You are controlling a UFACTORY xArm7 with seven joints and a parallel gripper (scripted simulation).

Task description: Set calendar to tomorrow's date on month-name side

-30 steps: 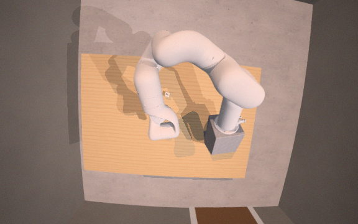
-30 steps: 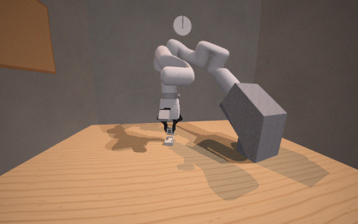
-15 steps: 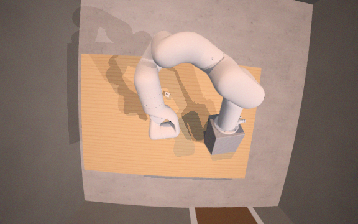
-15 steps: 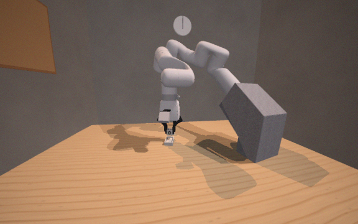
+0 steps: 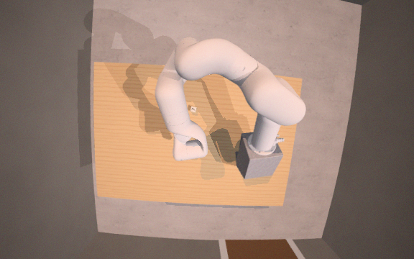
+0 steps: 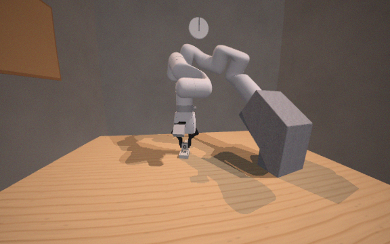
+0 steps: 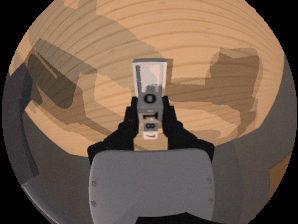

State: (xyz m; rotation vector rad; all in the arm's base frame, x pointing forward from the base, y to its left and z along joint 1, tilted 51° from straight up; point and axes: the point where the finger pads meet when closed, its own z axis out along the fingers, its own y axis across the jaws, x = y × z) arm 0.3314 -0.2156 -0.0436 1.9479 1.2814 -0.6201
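Now: the white calendar tray 4 cm below my hand, 2 cm to the left of it and 1 cm ahead of it.
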